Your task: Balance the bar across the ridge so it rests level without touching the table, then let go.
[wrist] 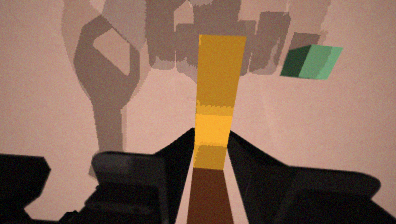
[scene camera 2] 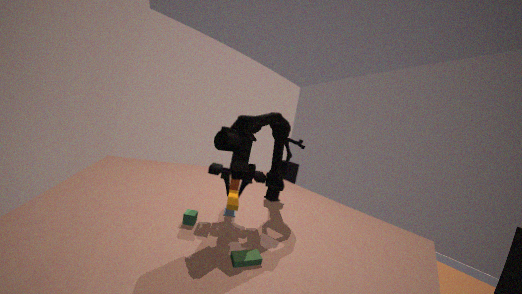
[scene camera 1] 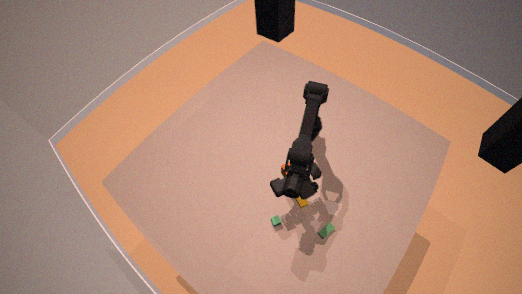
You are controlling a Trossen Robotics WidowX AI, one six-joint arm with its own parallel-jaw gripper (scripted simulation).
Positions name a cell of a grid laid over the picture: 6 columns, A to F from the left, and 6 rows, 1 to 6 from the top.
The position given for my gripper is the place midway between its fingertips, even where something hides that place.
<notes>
I see my gripper (scene camera 2: C5).
My gripper shows as well in the wrist view (wrist: D4).
</notes>
